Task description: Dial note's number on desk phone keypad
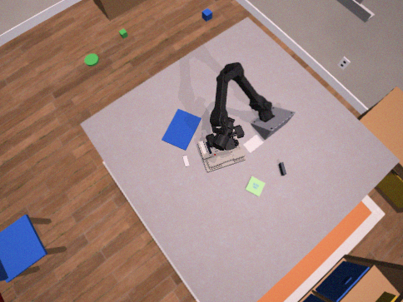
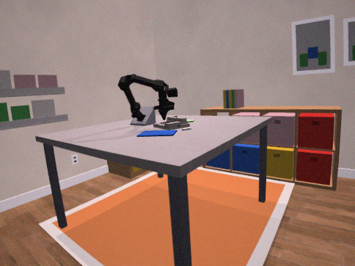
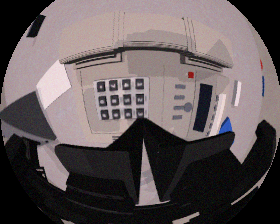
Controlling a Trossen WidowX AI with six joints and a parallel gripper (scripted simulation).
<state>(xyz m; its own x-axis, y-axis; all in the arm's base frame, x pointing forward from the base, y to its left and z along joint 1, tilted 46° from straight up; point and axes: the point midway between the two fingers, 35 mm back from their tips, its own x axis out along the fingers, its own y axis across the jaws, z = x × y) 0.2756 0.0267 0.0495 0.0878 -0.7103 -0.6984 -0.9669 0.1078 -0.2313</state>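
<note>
My hand is 60 mm above the beige desk phone, 30 mm to the right of it and 30 mm short of it. Also, from my hand: white card: 140 mm behind, 90 mm to the left, 80 mm below; then white block: 220 mm ahead, 80 mm below, 30 mm to the right; then handset: 80 mm to the left, 40 mm below, 40 mm ahead.
</note>
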